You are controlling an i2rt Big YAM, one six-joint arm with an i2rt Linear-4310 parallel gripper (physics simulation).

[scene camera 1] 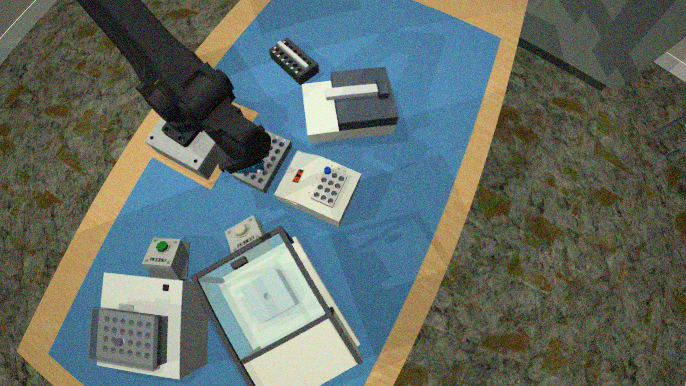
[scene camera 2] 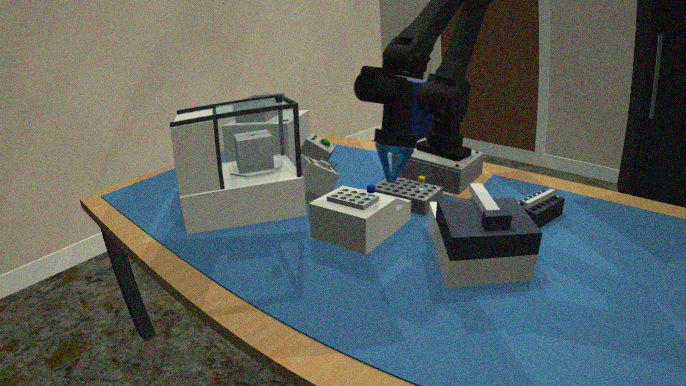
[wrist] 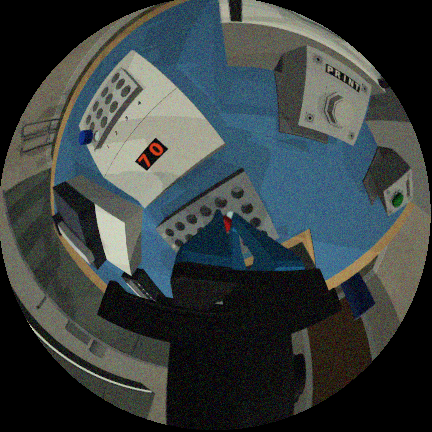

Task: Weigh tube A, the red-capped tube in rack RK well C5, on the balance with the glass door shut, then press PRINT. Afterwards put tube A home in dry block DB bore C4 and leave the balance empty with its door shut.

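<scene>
Tube A's red cap shows between my blue fingers in the wrist view; the tube stands in the grey rack RK. My gripper points straight down onto the rack and is shut on the tube's top. In scene camera 1 the arm hides the tube and the fingers. The dry block DB shows "70" and holds a blue-capped tube. The glass-cased balance holds only its tube holder. The PRINT button box stands beside it.
A yellow-capped tube stands in the rack. A green-button box is near the balance. A grey-and-white device with a lever and a small black rack lie beyond. The arm's base is behind the rack.
</scene>
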